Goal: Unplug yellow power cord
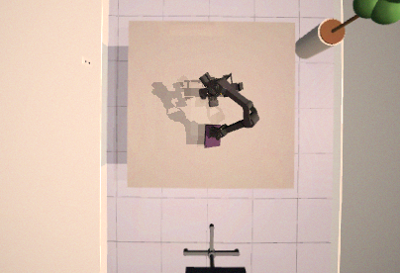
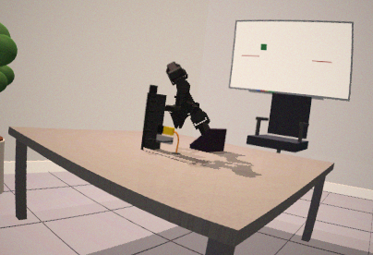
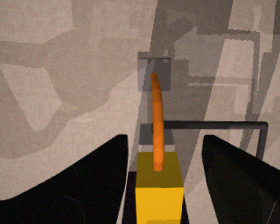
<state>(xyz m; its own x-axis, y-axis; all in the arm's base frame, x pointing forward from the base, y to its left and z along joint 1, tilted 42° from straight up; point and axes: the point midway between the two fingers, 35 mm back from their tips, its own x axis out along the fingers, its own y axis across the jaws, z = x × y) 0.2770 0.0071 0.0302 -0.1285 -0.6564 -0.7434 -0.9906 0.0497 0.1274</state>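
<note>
Right now my gripper tip is 7 cm to the left of the yellow plug, 1 cm short of it and 1 cm above it.
</note>
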